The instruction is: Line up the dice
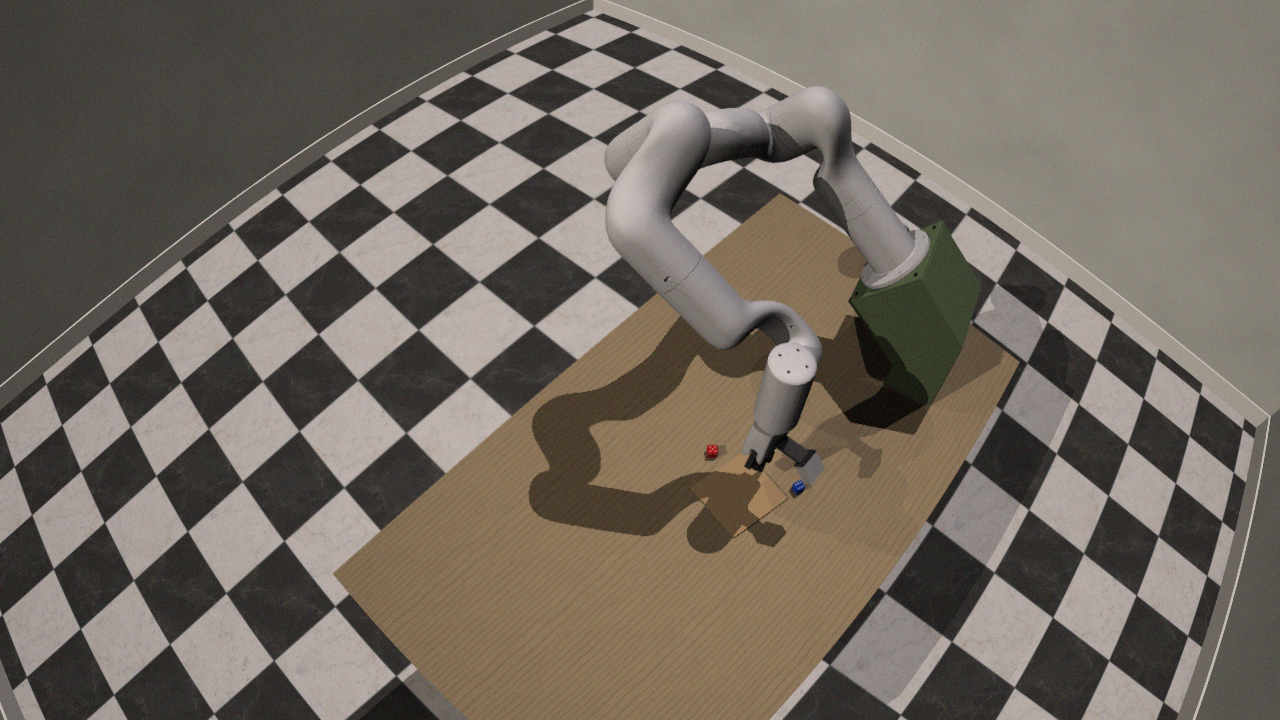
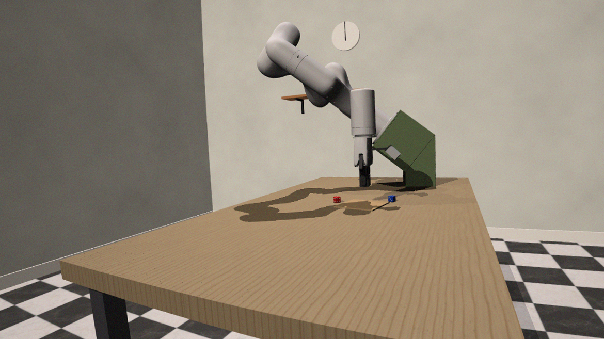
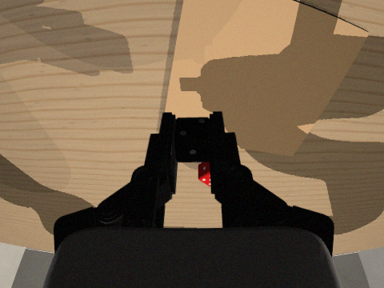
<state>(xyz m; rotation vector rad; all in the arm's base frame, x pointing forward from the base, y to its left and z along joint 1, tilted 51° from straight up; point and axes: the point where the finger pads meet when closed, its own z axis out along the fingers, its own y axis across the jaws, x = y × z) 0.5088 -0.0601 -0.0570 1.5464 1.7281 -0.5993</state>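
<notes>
The tan mat is 50 mm ahead of my hand and 80 mm below it. From my hand the other things lie so: red die (20 mm ahead, 100 mm to the right, 70 mm below); black die (10 mm below); blue die (30 mm behind, 90 mm to the left, 70 mm below).
</notes>
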